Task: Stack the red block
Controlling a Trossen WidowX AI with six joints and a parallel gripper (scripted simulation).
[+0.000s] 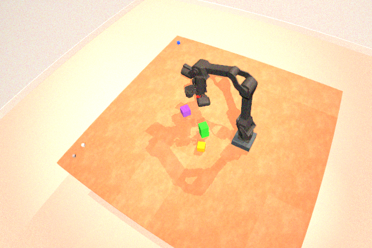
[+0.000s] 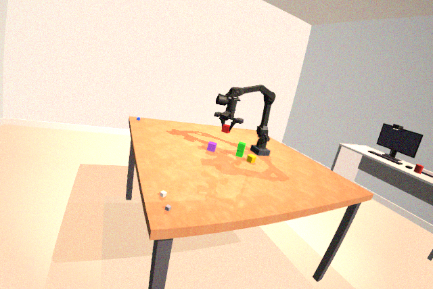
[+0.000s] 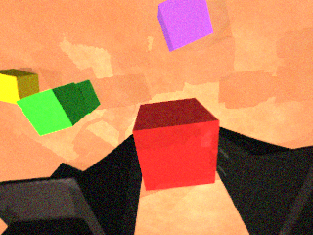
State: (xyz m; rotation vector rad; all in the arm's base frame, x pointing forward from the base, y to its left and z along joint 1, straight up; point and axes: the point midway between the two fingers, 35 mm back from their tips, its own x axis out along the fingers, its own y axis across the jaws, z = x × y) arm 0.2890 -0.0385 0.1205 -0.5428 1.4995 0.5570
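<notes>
Right now my gripper tip is 10 cm past the yellow block, 19 cm to the right of it and 11 cm above it. Round my gripper tip: red block (1 cm above); then purple block (9 cm ahead, 3 cm to the left, 10 cm below).
</notes>
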